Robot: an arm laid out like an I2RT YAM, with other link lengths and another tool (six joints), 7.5 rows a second.
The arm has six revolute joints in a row. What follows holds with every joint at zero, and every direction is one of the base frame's.
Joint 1 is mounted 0.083 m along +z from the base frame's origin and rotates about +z.
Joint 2 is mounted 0.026 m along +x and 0.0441 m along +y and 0.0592 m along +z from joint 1 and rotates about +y.
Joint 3 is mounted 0.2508 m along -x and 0.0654 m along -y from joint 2 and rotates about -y.
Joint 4 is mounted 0.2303 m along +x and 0.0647 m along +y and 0.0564 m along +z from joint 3 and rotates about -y.
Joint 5 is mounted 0.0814 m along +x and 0.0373 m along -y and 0.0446 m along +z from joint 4 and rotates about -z.
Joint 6 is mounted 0.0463 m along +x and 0.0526 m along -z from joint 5 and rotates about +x.
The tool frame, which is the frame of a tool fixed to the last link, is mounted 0.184 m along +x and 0.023 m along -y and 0.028 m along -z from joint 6; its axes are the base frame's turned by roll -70.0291, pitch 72.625 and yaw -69.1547 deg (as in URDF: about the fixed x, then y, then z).
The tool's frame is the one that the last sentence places.
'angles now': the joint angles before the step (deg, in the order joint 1, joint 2, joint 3, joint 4, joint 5, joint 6). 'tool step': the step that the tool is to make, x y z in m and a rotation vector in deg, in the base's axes. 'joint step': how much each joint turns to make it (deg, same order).
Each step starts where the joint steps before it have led.
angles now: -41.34 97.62 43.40 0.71 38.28 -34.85
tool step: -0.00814 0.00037 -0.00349 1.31 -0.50 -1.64
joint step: -1.19 -0.10 0.55 -2.04 -0.80 1.44
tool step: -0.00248 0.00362 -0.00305 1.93 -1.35 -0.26
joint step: -0.91 -1.16 0.13 -2.20 -2.29 0.98
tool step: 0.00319 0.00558 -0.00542 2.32 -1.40 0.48
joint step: -0.29 -0.56 0.43 -2.12 -2.63 1.00
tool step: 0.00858 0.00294 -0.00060 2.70 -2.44 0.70
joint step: -0.63 -0.73 1.97 -3.33 -3.78 0.99
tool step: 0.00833 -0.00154 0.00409 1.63 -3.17 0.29
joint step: -1.13 -0.97 1.78 -1.98 -3.62 0.73
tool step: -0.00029 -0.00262 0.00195 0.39 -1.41 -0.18
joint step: -1.12 -0.65 0.18 -0.09 -1.59 -0.08
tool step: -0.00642 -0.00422 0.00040 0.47 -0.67 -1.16
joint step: -1.62 -0.11 0.41 -0.45 -0.93 0.08
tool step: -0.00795 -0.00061 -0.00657 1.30 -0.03 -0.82
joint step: -1.54 0.52 -0.14 -0.25 -1.13 -0.13
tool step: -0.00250 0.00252 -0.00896 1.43 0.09 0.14
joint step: -0.64 0.86 -0.37 0.15 -1.14 -0.22
